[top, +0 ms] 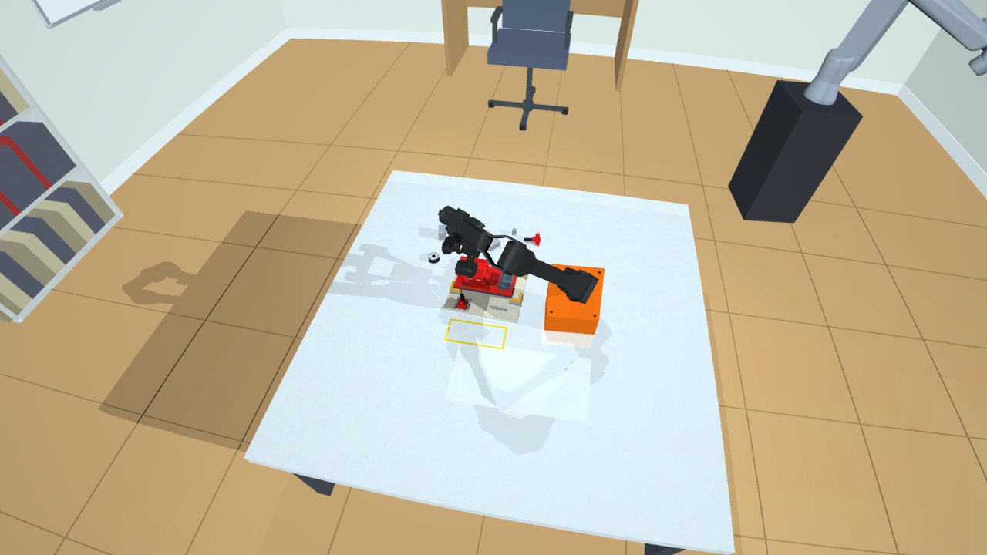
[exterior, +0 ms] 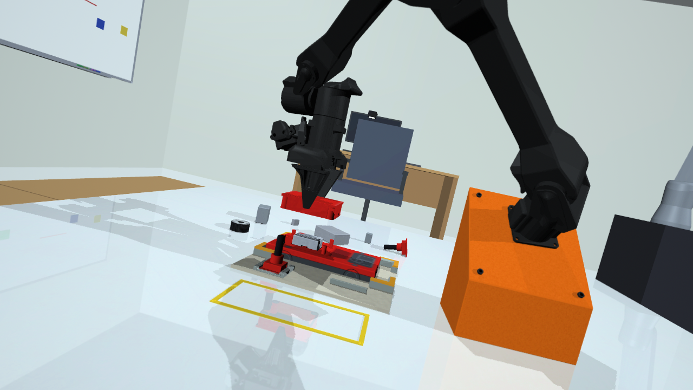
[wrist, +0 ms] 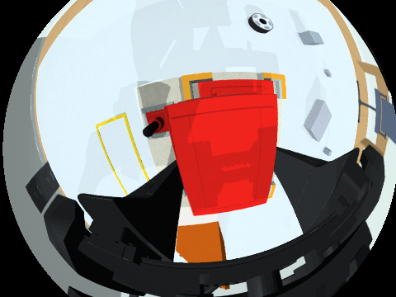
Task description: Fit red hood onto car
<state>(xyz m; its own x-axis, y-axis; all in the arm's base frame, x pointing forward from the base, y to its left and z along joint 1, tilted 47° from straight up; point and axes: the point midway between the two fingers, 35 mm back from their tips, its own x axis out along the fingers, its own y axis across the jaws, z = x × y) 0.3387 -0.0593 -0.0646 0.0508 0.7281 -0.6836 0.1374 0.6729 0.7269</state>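
Right now the grey engine block is 80 mm below my gripper tip and 30 mm to the right of it. From my gripper tip the other things lie so: red hood (10 mm above); then jig (90 mm below, 40 mm behind, 10 mm to the right).
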